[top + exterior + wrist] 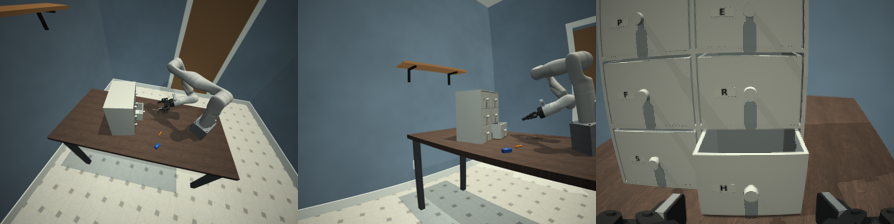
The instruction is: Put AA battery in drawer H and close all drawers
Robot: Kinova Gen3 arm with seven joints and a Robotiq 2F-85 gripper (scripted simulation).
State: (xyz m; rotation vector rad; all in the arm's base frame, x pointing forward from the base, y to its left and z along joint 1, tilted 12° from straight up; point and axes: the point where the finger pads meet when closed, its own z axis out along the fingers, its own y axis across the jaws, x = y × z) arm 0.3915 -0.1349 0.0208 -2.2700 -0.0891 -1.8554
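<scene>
Now: the drawer marked H 220 mm ahead of my hand, 40 mm to the left of it and 110 mm below it. From my hand the other things lie so: blue block 40 mm behind, 320 mm to the left, 130 mm below; then orange AA battery 50 mm behind, 210 mm to the left, 140 mm below.
</scene>
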